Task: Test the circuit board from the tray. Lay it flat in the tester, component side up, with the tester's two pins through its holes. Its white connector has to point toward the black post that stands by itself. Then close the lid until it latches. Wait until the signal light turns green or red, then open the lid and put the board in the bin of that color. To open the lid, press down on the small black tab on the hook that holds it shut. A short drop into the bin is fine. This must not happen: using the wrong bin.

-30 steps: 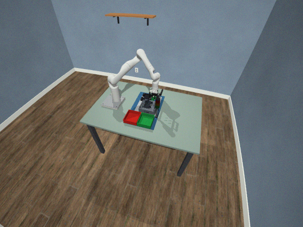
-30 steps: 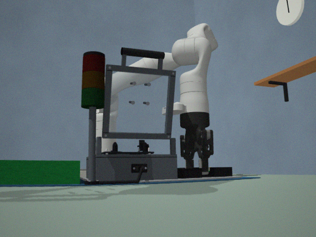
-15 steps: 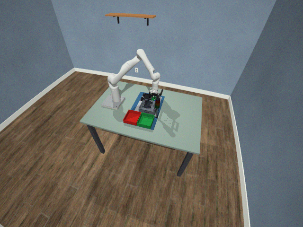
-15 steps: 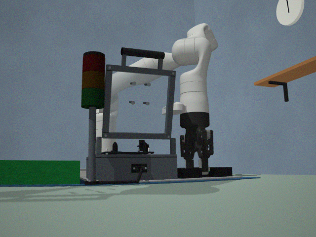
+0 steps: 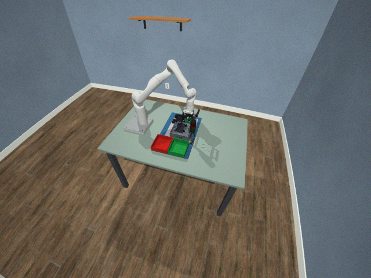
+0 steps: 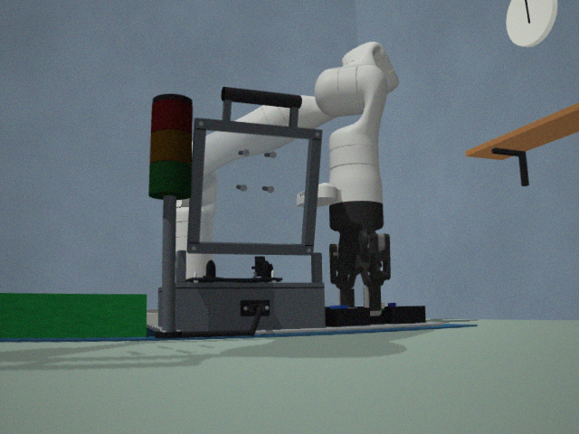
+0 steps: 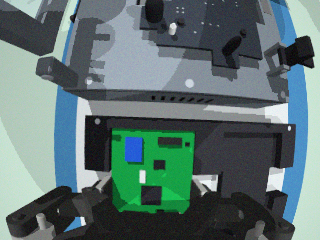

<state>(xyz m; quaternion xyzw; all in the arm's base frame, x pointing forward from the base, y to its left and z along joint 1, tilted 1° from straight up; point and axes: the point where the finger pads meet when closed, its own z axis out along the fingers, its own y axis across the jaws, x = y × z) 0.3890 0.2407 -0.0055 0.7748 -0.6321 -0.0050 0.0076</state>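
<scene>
My gripper is now 12 cm short of the clear lid, 15 cm to the left of it and 16 cm below it. The rest, counted from my hand: red bin: 7 cm behind, 39 cm to the right, 1 cm below; green bin: 8 cm ahead, 36 cm to the right, 1 cm below; green circuit board: right at my hand.
</scene>
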